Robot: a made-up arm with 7 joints.
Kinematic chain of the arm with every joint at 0, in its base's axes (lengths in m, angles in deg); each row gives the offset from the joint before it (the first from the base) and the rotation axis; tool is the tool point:
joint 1: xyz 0 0 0.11 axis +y
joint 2: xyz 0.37 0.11 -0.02 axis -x
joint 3: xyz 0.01 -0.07 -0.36 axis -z
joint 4: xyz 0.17 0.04 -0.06 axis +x
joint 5: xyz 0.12 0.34 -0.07 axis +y
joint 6: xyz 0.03 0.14 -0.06 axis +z
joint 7: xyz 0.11 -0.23 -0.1 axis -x
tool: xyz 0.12 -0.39 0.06
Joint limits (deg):
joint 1: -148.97..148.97
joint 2: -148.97..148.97
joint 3: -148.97..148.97
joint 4: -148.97..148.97
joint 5: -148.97..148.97
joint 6: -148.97..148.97
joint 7: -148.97..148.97
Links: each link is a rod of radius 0.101 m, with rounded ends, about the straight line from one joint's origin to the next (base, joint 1, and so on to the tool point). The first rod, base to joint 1, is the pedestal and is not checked.
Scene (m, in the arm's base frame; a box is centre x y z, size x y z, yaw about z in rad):
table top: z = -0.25
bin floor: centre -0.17 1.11 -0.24 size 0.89 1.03 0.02 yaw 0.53
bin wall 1: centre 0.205 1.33 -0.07 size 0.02 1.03 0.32 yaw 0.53
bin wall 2: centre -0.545 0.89 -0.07 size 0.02 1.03 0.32 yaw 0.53
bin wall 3: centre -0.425 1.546 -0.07 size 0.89 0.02 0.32 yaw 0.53
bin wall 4: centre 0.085 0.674 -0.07 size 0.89 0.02 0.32 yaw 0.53
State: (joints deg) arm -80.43 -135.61 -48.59 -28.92 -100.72 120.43 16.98
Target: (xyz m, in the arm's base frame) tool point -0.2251 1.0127 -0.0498
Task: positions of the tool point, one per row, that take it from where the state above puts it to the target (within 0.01 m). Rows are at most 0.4 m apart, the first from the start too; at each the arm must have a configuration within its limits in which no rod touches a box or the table.
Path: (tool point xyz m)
1: -0.9357 0.2846 0.1061
2: -0.7851 0.5911 0.2190
3: -0.5371 0.8451 0.3013
4: -0.2250 1.0127 0.3268
5: -0.2630 1.0208 0.1424
6: -0.2251 1.0127 -0.0499

